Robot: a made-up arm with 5 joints. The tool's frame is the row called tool.
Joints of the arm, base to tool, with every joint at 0 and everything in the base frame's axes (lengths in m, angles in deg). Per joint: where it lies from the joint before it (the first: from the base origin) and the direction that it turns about. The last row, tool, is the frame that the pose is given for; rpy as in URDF.
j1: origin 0 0 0.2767 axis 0 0 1
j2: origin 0 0 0 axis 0 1 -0.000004
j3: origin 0.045 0 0.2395 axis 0 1 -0.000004
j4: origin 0.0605 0 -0.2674 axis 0 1 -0.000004
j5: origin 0.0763 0 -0.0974 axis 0 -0.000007 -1
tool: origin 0 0 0 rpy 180 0 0
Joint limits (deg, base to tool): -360..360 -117.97..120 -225..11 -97..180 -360..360
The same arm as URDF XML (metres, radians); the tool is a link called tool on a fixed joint. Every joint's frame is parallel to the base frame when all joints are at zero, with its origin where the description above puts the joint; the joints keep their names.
<robot name="arm">
<joint name="tool_fixed" type="fixed"><parent link="link5"/><child link="tool"/><origin xyz="0 0 0" rpy="3.1416 0 0"/></joint>
<joint name="j5" type="revolute"><parent link="link4"/><child link="link5"/><origin xyz="0.0763 0 -0.0974" rpy="0 0 0"/><axis xyz="0 0 -1"/><limit lower="-6.2832" upper="6.2832"/></joint>
<joint name="j4" type="revolute"><parent link="link3"/><child link="link4"/><origin xyz="0.0605 0 -0.2674" rpy="0 0 0"/><axis xyz="0 1 0"/><limit lower="-1.693" upper="3.1416"/></joint>
<joint name="j3" type="revolute"><parent link="link2"/><child link="link3"/><origin xyz="0.045 0 0.2395" rpy="0 0 0"/><axis xyz="0 1 0"/><limit lower="-3.927" upper="0.192"/></joint>
<joint name="j2" type="revolute"><parent link="link1"/><child link="link2"/><origin xyz="0 0 0" rpy="0 0 0"/><axis xyz="0 1 0"/><limit lower="-2.059" upper="2.0944"/></joint>
<joint name="j1" type="revolute"><parent link="base_link"/><child link="link1"/><origin xyz="0 0 0.2767" rpy="0 0 0"/><axis xyz="0 0 1"/><limit lower="-6.2832" upper="6.2832"/></joint>
<link name="base_link"/>
<link name="link1"/>
<link name="link2"/>
<link name="link3"/>
<link name="link4"/>
<link name="link5"/>
<link name="tool"/>
</robot>

